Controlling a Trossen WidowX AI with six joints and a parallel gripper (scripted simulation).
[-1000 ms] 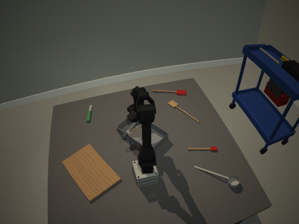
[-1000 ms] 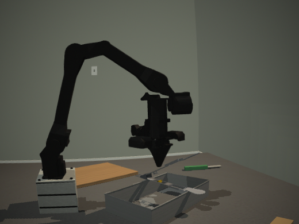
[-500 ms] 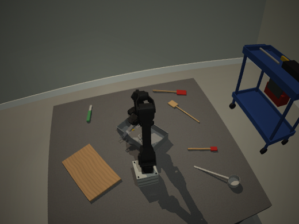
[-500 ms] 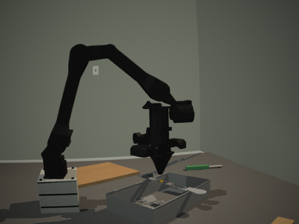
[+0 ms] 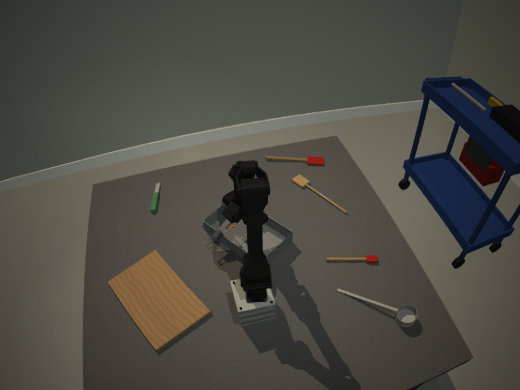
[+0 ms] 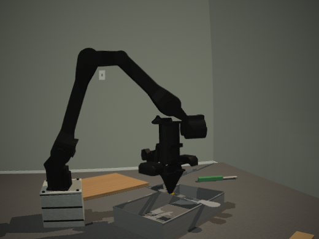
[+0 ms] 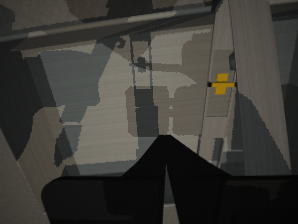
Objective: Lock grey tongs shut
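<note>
Now: the grey roasting tin 50 mm below my gripper tip and 10 mm ahead of it. Round my gripper tip: yellow mark: 60 mm to the left, 20 mm below, 10 mm ahead; wooden board: 350 mm to the left, 260 mm behind, 70 mm below.
</note>
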